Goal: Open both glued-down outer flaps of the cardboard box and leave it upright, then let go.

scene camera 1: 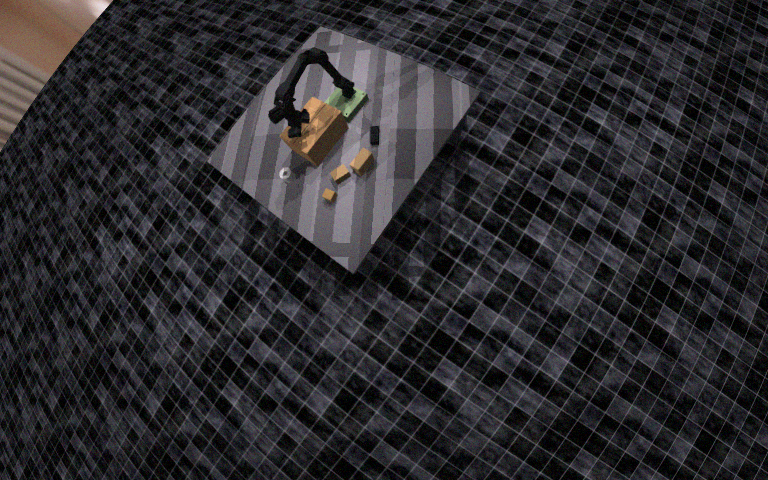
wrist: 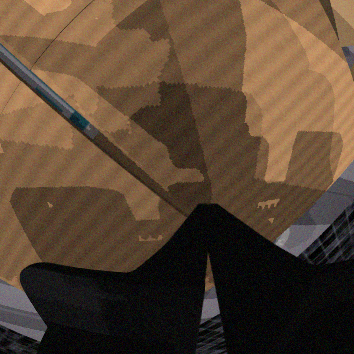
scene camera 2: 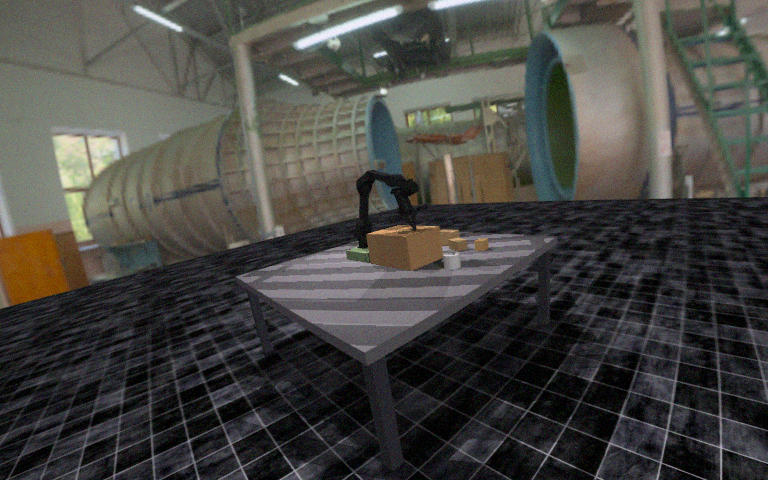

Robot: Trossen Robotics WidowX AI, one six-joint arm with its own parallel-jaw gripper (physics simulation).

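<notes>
The cardboard box stands upright on the table. Its outer flaps lie about flat across the top. In the wrist view a narrow slit with grey and teal showing in it runs between the flaps, from the upper left to my fingertips. My gripper is shut and empty. Its tips are down at the box top, at the near end of the slit. Whether they touch the cardboard or reach into the slit is hidden by the fingers.
A white roll stands beside the box. Three cardboard-coloured blocks and a small black object lie on the striped-looking table. The arm's green base plate is behind the box.
</notes>
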